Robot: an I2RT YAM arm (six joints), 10 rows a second.
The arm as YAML. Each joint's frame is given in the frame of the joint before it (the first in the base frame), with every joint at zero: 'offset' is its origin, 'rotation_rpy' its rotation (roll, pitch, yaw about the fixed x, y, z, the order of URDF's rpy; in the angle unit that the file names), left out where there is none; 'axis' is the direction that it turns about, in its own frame. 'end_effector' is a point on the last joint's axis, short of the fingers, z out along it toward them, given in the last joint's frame.
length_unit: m
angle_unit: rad
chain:
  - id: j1
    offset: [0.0, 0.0, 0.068]
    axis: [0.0, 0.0, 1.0]
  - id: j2
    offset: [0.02, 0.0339, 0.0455]
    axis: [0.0, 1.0, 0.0]
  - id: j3
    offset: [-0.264, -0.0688, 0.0]
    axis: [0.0, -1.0, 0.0]
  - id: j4
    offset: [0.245, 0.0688, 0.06]
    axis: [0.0, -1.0, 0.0]
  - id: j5
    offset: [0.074, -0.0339, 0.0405]
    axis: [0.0, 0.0, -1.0]
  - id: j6
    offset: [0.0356, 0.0, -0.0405]
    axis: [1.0, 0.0, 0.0]
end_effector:
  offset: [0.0, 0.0, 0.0]
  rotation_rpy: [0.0, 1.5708, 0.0]
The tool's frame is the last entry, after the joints.
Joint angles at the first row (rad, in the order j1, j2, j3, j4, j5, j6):
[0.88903, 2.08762, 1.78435, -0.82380, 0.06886, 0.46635]
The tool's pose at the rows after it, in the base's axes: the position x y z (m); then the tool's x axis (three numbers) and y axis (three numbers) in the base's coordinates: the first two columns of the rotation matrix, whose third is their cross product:
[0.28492, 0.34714, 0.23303, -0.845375, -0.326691, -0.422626, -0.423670, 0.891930, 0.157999]
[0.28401, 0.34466, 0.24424, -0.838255, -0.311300, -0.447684, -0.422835, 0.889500, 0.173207]
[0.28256, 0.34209, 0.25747, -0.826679, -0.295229, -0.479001, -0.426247, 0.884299, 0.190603]
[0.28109, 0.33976, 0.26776, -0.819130, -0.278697, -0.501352, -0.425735, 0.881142, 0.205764]
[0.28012, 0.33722, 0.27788, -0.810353, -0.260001, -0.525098, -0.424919, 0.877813, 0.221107]
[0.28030, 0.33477, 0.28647, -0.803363, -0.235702, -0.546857, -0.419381, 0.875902, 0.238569]
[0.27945, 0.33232, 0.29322, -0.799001, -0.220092, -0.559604, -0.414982, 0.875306, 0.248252]
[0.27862, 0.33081, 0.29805, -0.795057, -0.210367, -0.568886, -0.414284, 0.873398, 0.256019]
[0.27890, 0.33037, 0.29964, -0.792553, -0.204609, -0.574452, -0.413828, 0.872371, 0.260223]
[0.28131, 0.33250, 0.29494, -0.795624, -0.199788, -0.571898, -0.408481, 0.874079, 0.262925]
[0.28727, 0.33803, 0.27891, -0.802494, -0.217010, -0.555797, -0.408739, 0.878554, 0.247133]
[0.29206, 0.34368, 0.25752, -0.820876, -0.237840, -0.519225, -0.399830, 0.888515, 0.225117]
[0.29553, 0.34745, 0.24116, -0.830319, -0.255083, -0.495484, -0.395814, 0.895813, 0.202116]
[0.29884, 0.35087, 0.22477, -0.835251, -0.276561, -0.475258, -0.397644, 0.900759, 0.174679]
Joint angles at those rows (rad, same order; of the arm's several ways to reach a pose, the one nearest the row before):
[0.88789, 2.07731, 1.78394, -0.81234, 0.05513, 0.46712]
[0.88597, 2.05177, 1.78360, -0.80473, 0.05512, 0.47016]
[0.88483, 2.02241, 1.78402, -0.79330, 0.05512, 0.47055]
[0.88407, 1.99911, 1.78396, -0.78527, 0.05512, 0.47512]
[0.88217, 1.97661, 1.78399, -0.77422, 0.05589, 0.47933]
[0.87834, 1.95829, 1.78395, -0.75933, 0.05665, 0.48771]
[0.87643, 1.94267, 1.78396, -0.75550, 0.05893, 0.49382]
[0.87568, 1.93159, 1.78394, -0.75168, 0.05894, 0.49687]
[0.87453, 1.92818, 1.78321, -0.74559, 0.05893, 0.49801]
[0.87339, 1.94036, 1.78166, -0.73338, 0.05856, 0.50336]
[0.87109, 1.98042, 1.78127, -0.72002, 0.05855, 0.49496]
[0.87110, 2.03003, 1.78130, -0.72308, 0.05932, 0.49573]
[0.87110, 2.06778, 1.78129, -0.72308, 0.06581, 0.49154]
[0.87109, 2.10554, 1.78128, -0.72041, 0.07496, 0.48046]

